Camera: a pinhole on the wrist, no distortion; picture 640 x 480 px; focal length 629.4 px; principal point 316.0 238.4 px. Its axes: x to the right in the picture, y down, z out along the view. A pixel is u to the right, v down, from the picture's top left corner.
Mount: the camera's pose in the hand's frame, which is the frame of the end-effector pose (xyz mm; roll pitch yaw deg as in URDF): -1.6 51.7 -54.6 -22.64 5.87 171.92
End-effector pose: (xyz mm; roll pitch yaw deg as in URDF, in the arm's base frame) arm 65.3 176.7 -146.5 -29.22 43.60 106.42
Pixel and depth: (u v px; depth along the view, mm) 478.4 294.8 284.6
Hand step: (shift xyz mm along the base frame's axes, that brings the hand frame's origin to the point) -47.6 38.8 224.6
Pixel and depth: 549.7 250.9 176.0
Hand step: -39.0 -16.5 128.7
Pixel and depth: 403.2 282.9 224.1
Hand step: -46.5 39.4 150.2
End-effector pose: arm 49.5 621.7 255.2 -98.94 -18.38 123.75
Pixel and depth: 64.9 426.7 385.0
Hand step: -263.4 -147.4 189.8
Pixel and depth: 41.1 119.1 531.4
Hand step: -500.0 -156.2 55.0
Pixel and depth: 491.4 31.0 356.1
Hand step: -188.0 -252.8 -129.6
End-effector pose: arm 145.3 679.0 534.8 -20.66 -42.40 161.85
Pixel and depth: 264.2 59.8 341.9
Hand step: 151.7 -171.9 193.4
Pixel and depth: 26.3 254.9 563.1
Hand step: 224.1 -50.8 501.5
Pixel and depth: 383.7 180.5 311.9
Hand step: 188.5 -119.2 121.0
